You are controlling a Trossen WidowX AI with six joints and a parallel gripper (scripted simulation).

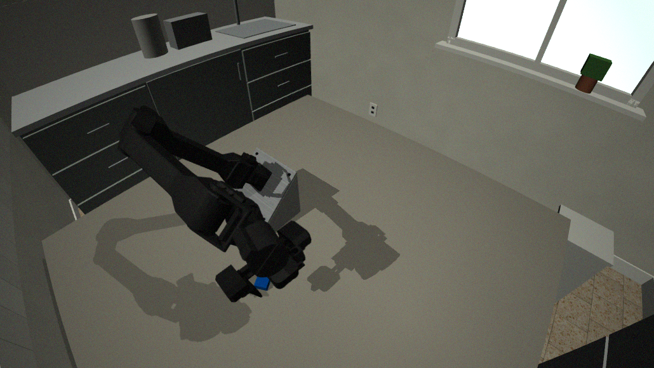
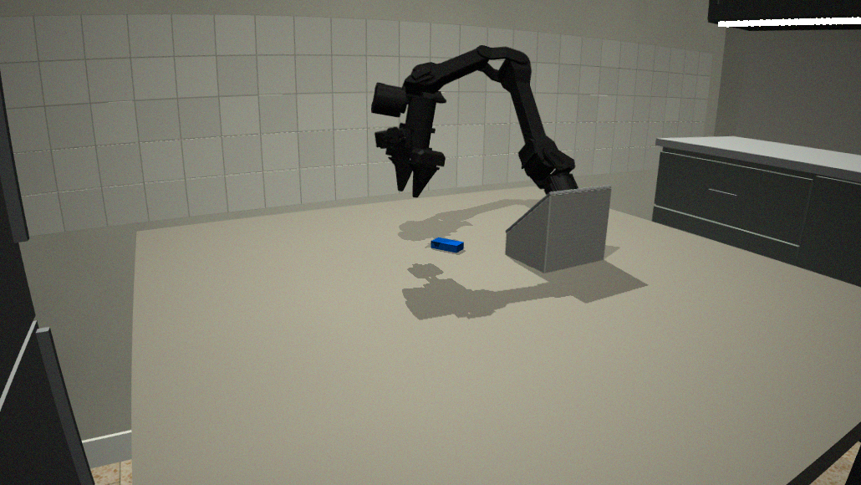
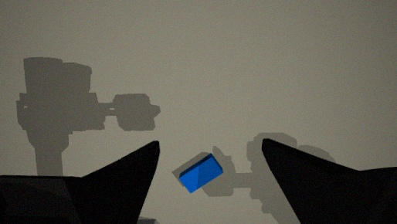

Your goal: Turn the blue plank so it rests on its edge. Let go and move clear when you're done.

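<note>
Now: the blue plank 80 mm behind my hand, 20 mm to the left of it and 160 mm below it.
</note>
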